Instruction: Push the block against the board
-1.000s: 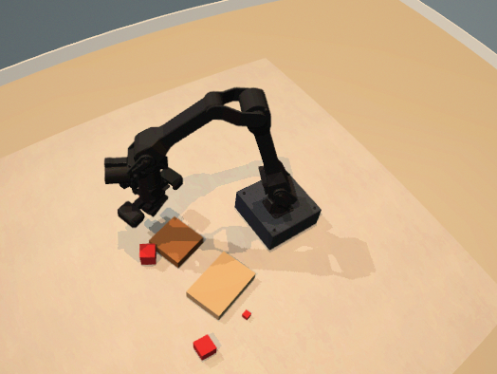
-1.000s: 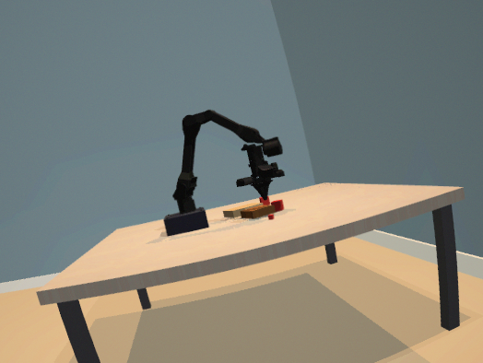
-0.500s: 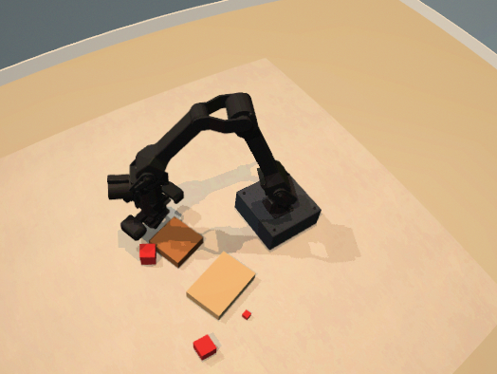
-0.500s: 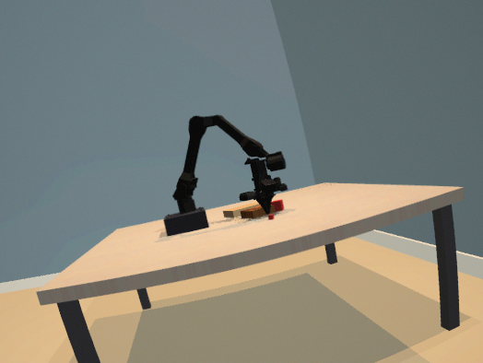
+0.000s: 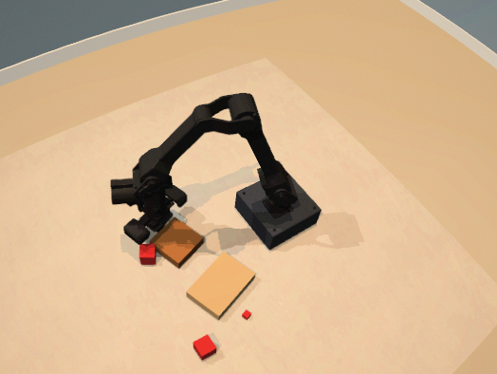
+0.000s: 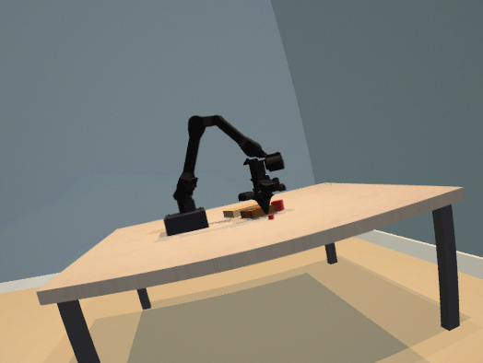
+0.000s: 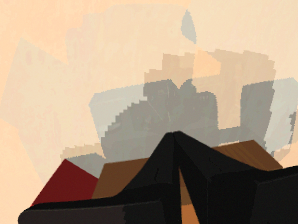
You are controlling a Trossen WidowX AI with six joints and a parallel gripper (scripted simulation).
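The square block lies 60 mm to the left of my gripper tip, 30 mm behind it and 10 mm above it. Also, from my gripper tip: board (220 mm to the left, 70 mm behind, 10 mm above).
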